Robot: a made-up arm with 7 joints. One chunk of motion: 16 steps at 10 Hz.
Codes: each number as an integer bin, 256 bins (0 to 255) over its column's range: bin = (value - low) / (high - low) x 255, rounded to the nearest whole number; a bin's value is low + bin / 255 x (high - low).
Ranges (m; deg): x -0.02..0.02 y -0.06..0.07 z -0.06..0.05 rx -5..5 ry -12..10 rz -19..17
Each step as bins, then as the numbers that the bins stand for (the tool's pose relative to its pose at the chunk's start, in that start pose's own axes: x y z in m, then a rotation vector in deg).
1 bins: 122 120 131 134 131 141
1 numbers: -0.0009 0.0012 -0.0035 0.25 -0.70 0.91
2 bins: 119 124 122 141 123 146
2 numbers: -0.0013 0.0032 -0.0074 0.53 -1.39 1.61
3 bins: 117 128 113 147 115 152
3 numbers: -0.0016 0.0053 -0.0113 0.76 -2.08 2.46
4 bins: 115 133 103 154 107 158
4 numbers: -0.0020 0.0078 -0.0156 1.04 -2.77 3.31
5 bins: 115 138 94 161 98 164
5 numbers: -0.0020 0.0104 -0.0195 1.31 -3.55 4.15
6 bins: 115 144 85 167 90 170
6 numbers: -0.0020 0.0134 -0.0233 1.55 -4.24 5.00
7 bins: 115 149 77 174 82 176
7 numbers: -0.0020 0.0160 -0.0268 1.82 -4.93 5.85
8 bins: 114 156 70 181 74 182
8 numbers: -0.0021 0.0195 -0.0298 2.10 -5.62 6.69
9 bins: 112 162 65 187 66 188
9 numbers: -0.0024 0.0226 -0.0320 2.33 -6.31 7.54
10 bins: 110 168 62 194 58 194
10 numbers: -0.0027 0.0256 -0.0333 2.61 -7.00 8.39
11 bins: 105 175 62 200 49 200
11 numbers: -0.0035 0.0292 -0.0333 2.84 -7.77 9.24
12 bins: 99 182 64 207 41 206
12 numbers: -0.0045 0.0328 -0.0324 3.12 -8.46 10.08
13 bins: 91 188 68 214 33 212
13 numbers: -0.0057 0.0358 -0.0307 3.39 -9.15 10.93
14 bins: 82 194 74 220 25 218
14 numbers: -0.0071 0.0389 -0.0281 3.63 -9.84 11.78
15 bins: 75 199 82 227 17 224
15 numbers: -0.0082 0.0415 -0.0246 3.90 -10.53 12.62
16 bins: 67 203 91 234 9 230
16 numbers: -0.0095 0.0435 -0.0207 4.18 -11.22 13.47
